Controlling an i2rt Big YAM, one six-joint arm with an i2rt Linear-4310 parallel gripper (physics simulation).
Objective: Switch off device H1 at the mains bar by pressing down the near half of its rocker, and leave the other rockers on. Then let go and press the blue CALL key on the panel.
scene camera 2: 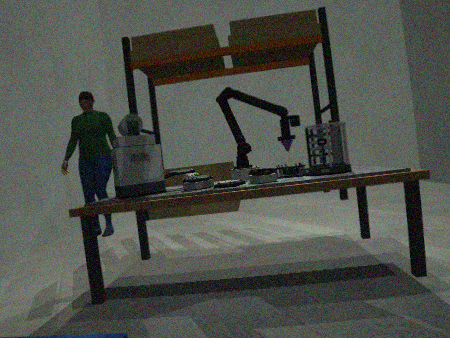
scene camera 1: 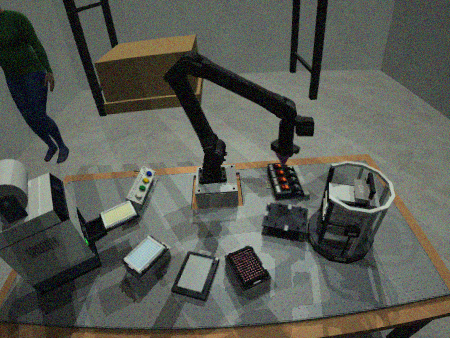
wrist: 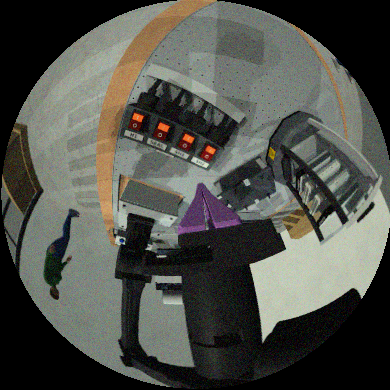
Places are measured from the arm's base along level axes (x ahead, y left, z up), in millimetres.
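Pixels of known places: gripper, fingertip midpoint: (scene camera 2: 288, 151) (scene camera 1: 283, 164) (wrist: 200, 185); arm's base, origin of the base link: (scene camera 2: 243, 168) (scene camera 1: 212, 176) (wrist: 139, 223).
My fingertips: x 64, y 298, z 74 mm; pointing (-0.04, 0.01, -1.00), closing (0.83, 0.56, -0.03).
Ahead of a thing's pixels: the offset from my fingertips to its top centre.
The mains bar @[dx -48, dy +44, dz -98 mm] (scene camera 1: 292, 182) (scene camera 2: 291, 170) (wrist: 149, 128) lies at the table's back right. Its H1 rocker @[dx -124, dy +14, dz -98 mm] (scene camera 1: 278, 166) (wrist: 136, 121) is at the end nearest the back edge. In the wrist view, H1 and the other rockers all show a bright orange half and a dark red half marked O. My gripper (scene camera 1: 284, 162) (scene camera 2: 286, 149) (wrist: 200, 185) has purple fingers, shut and empty, pointing down above the bar, with a gap beneath the tips. The blue CALL key @[dx -152, dy -599, dz -76 mm] (scene camera 1: 149, 173) (wrist: 121, 240) is at the far end of the white panel @[dx -82, dy -635, dz -67 mm] (scene camera 1: 135, 192), left of the arm's base.
A dark block @[dx +200, dy -38, dz -75 mm] (scene camera 1: 286, 220) (wrist: 246, 182) lies in front of the bar. A tall round clear-walled rack @[dx +286, dy +160, dz +138 mm] (scene camera 1: 342, 256) (scene camera 2: 336, 169) stands to its right. A grey machine @[dx +253, dy -912, dz +305 mm] (scene camera 1: 45, 250) (scene camera 2: 139, 167) stands at the far left. A cardboard box (scene camera 1: 150, 70) is behind the table.
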